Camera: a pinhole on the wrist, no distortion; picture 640 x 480 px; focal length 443.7 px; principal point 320.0 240.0 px. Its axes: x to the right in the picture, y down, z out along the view. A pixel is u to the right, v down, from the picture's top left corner.
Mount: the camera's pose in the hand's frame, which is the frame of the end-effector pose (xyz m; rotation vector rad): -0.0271 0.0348 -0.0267 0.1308 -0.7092 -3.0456
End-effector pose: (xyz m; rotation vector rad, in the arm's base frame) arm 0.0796 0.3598 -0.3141 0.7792 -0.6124 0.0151
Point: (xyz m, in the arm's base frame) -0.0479 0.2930 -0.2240
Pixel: 327 441
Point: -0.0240 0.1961 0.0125
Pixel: 98 347
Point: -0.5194 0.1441 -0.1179
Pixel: 527 385
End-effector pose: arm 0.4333 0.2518 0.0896 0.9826 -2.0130 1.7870
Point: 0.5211 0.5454 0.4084
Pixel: behind the camera
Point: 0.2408 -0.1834 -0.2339
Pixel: 201 162
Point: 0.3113 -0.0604 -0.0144
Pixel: 80 281
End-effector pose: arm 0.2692 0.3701 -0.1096 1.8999 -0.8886 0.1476
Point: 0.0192 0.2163 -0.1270
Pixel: 416 190
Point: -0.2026 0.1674 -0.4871
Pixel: 621 412
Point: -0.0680 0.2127 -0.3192
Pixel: 567 363
